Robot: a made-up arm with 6 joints.
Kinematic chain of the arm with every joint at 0, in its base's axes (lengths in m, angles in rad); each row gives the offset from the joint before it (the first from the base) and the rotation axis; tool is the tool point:
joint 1: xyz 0 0 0.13 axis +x
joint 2: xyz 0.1 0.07 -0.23 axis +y
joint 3: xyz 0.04 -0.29 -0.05 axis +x
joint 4: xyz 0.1 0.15 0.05 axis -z
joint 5: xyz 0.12 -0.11 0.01 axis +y
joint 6: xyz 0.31 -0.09 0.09 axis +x
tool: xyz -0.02 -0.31 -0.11
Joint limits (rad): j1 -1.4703..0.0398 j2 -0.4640..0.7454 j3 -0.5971..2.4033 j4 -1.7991..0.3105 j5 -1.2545..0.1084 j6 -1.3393..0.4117
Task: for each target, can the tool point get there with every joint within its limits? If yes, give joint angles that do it. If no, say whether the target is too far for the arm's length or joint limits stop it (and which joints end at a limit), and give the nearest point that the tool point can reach.
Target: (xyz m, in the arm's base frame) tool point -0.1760 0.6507 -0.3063
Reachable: no: joint limits stop it (at a limit: joint 1, joint 2, joint 4, joint 5, joint 6) | nearest point 0.2120 0.4793 -0.0828 | short by 0.479 m
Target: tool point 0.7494 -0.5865 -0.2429
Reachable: yes | joints -0.1800 0.3885 0.8535 -0.5316 -0.5875 -0.2330
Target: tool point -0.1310 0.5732 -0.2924
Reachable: no: joint limits stop it (at a limit: joint 1, joint 2, joint 4, joint 5, joint 6) | nearest point 0.2195 0.4665 -0.1049 | short by 0.412 m
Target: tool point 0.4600 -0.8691 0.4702
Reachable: yes | joints -1.2639 0.2528 1.6958 -0.2156 -0.6151 -0.7447
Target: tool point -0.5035 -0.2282 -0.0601
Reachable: no: joint limits stop it (at a limit: joint 2, joint 3, joint 4, joint 5) | nearest point -0.3198 -0.5036 -0.2895 | short by 0.403 m
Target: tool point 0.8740 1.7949 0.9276
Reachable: no: too far | nearest point 0.4059 0.5265 0.5611 | short by 1.401 m
